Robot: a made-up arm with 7 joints. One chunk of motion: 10 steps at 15 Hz.
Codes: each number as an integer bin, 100 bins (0 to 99) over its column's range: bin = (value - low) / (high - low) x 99, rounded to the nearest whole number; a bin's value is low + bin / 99 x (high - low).
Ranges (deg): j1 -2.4..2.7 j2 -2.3..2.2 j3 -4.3..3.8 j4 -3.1..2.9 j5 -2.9..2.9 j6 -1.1..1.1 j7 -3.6..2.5
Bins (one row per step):
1: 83 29 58 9 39 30 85
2: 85 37 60 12 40 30 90
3: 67 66 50 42 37 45 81
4: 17 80 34 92 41 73 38
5: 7 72 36 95 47 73 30
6: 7 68 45 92 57 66 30
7: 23 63 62 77 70 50 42
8: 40 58 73 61 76 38 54
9: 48 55 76 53 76 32 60
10: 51 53 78 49 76 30 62
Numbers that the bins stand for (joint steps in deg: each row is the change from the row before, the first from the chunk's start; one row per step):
1: 1.876 -0.982 0.445 -2.555 -0.615 -0.433 1.637
2: 1.979 -0.618 0.609 -2.373 -0.557 -0.433 1.945
3: 1.052 0.700 -0.209 -0.555 -0.732 -0.100 1.391
4: -1.524 1.336 -1.518 2.476 -0.498 0.522 -1.259
5: -2.039 0.973 -1.355 2.658 -0.146 0.522 -1.752
6: -2.039 0.791 -0.618 2.476 0.439 0.367 -1.752
7: -1.215 0.564 0.773 1.567 1.201 0.011 -1.012
8: -0.339 0.336 1.673 0.597 1.553 -0.256 -0.273
9: 0.073 0.200 1.918 0.112 1.553 -0.389 0.097
10: 0.227 0.109 2.082 -0.130 1.553 -0.433 0.220

